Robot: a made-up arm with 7 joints.
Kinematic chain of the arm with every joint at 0, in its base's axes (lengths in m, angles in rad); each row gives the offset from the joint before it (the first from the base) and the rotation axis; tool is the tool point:
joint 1: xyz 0 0 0.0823 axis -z
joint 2: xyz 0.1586 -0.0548 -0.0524 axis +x
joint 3: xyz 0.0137 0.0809 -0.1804 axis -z
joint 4: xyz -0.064 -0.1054 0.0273 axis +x
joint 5: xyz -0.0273 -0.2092 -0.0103 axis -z
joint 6: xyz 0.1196 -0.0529 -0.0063 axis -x
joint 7: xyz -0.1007 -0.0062 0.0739 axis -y
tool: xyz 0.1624 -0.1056 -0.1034
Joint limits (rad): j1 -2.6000..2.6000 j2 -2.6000..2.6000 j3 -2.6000..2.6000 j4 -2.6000..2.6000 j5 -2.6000..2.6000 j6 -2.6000..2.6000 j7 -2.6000..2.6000
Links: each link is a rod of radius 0.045 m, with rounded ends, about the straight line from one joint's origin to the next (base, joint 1, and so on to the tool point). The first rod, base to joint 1, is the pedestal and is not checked.
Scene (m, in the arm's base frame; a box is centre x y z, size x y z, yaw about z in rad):
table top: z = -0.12
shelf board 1: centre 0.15 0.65 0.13 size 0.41 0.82 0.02 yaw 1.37
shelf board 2: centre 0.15 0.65 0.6 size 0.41 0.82 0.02 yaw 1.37
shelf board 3: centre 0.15 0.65 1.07 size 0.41 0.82 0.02 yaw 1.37
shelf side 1: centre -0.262 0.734 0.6 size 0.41 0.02 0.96 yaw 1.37
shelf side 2: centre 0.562 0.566 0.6 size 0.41 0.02 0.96 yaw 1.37
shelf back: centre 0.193 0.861 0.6 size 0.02 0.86 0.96 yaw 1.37
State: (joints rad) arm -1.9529 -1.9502 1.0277 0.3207 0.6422 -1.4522 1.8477
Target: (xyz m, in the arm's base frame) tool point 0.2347 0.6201 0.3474
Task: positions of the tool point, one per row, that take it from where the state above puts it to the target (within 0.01 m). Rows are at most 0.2 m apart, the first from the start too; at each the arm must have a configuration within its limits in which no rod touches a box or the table.
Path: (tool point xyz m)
1: 0.5765 -0.0973 0.2978
2: 0.5255 0.0470 0.3773
3: 0.4147 0.1639 0.4159
4: 0.2786 0.2319 0.4042
5: 0.1595 0.2504 0.3474
6: 0.1766 0.3241 0.4046
7: 0.2002 0.4189 0.4288
8: 0.2218 0.5237 0.4103
9: 0.2347 0.6201 0.3474

